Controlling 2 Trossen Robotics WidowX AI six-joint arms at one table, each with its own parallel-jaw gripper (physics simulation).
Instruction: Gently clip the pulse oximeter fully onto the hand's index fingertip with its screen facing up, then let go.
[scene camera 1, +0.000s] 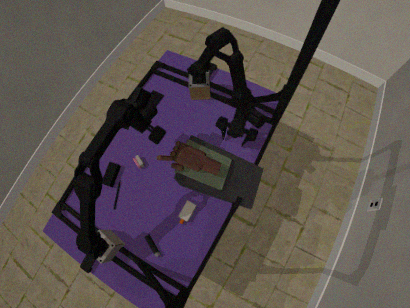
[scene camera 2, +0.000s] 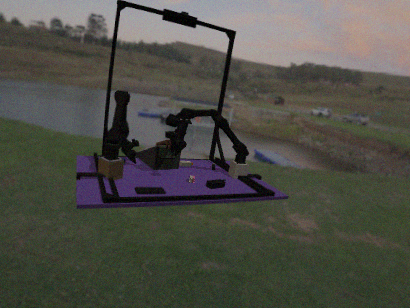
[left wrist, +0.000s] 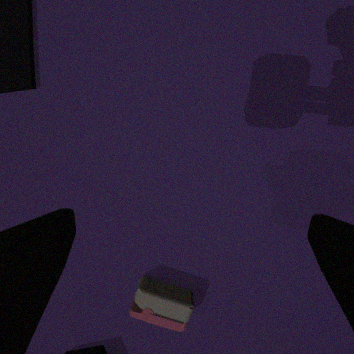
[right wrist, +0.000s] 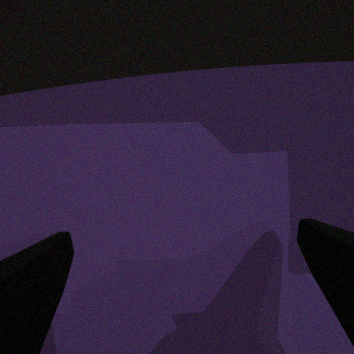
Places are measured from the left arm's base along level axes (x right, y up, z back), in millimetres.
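Where they show: left gripper, fingertip midpoint: (scene camera 1: 150, 130) (scene camera 2: 173, 154) (left wrist: 194, 223); right gripper, fingertip midpoint: (scene camera 1: 232, 142) (scene camera 2: 133, 161) (right wrist: 186, 236); left arm's base at its link origin: (scene camera 1: 99, 246) (scene camera 2: 240, 162); right arm's base at its link origin: (scene camera 1: 199, 78) (scene camera 2: 111, 158).
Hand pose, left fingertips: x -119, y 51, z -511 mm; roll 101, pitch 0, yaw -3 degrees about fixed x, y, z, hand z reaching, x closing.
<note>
Each offset is from my left fingertips to the centre of the thing.
The brown hand (scene camera 1: 200, 157) (scene camera 2: 163, 143) rests on a green-topped dark stand, its extended finger (scene camera 1: 165, 158) pointing left in scene camera 1; that tip is bare. A small white-and-pink clip-like thing @[dz +131, dx -21, dy -141 mm] (scene camera 1: 138, 161) (scene camera 2: 192, 179) (left wrist: 162, 306) lies on the purple mat, left of the hand. No screen shows, and I cannot tell whether it is the pulse oximeter. My left gripper (scene camera 1: 149, 131) (left wrist: 194, 223) is open and empty above the mat near it. My right gripper (scene camera 1: 234, 139) (right wrist: 186, 236) is open and empty, low beside the stand; the arm hides the mat beneath.
The dark stand (scene camera 1: 245, 182) (scene camera 2: 167, 161) slopes beside the hand. A white box with an orange end @[dz +182, dx +306, dy -143 mm] (scene camera 1: 187, 211), a black cylinder @[dz +384, dx +274, dy -143 mm] (scene camera 1: 152, 245), a thin black pen @[dz +316, dx -9, dy -152 mm] (scene camera 1: 117, 195) and a black box @[dz +262, dx -92, dy -139 mm] (scene camera 1: 111, 174) (scene camera 2: 216, 184) lie around. A flat black thing @[dz -145, dx -193, dy -153 mm] (scene camera 2: 150, 190) (left wrist: 16, 47) lies near one edge.
</note>
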